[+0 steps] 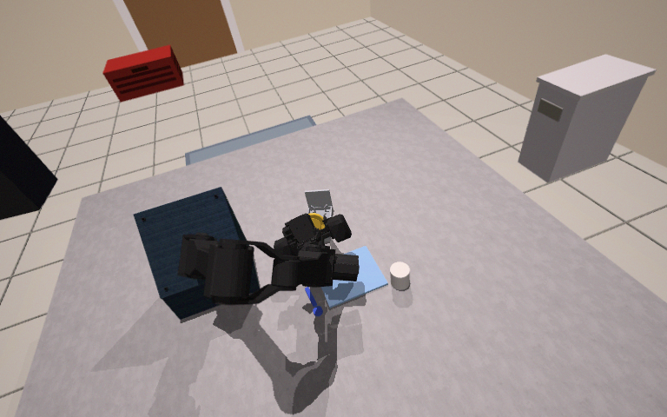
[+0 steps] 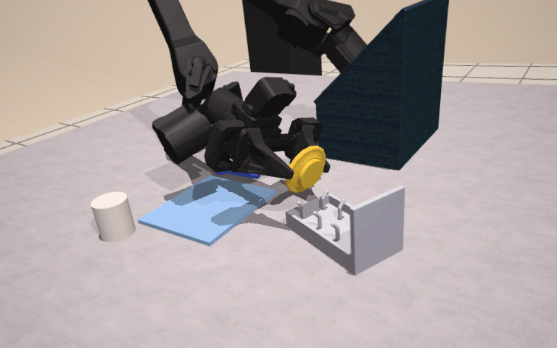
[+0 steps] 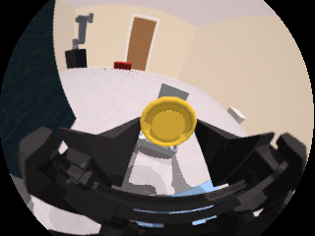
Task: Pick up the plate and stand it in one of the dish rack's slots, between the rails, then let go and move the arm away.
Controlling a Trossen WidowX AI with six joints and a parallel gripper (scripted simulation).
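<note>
My gripper tip is 2 cm short of the dish rack, 5 cm to the right of it and 4 cm above it. From my gripper tip the other things lie so: yellow plate: 1 cm to the right; blue spoon: 5 cm behind, 20 cm to the right, 6 cm below; light blue mat: 5 cm ahead, 15 cm to the right, 7 cm below.
</note>
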